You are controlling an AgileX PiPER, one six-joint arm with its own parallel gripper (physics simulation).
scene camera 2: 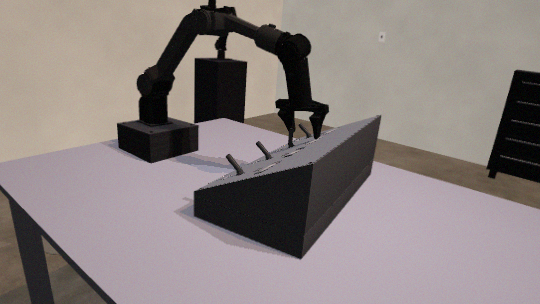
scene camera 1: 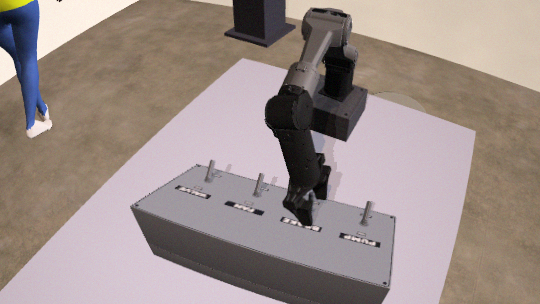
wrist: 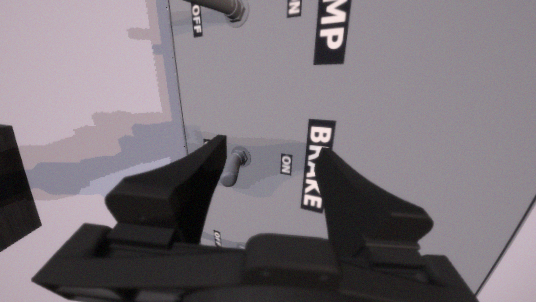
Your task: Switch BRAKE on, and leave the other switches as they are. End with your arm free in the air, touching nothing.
Path:
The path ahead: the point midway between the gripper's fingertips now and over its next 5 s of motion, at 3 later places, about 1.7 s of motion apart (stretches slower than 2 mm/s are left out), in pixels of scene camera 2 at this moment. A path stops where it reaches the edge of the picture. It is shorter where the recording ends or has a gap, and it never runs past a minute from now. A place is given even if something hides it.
The gripper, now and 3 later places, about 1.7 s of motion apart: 304, 134; 305, 131; 310, 133; 316, 116

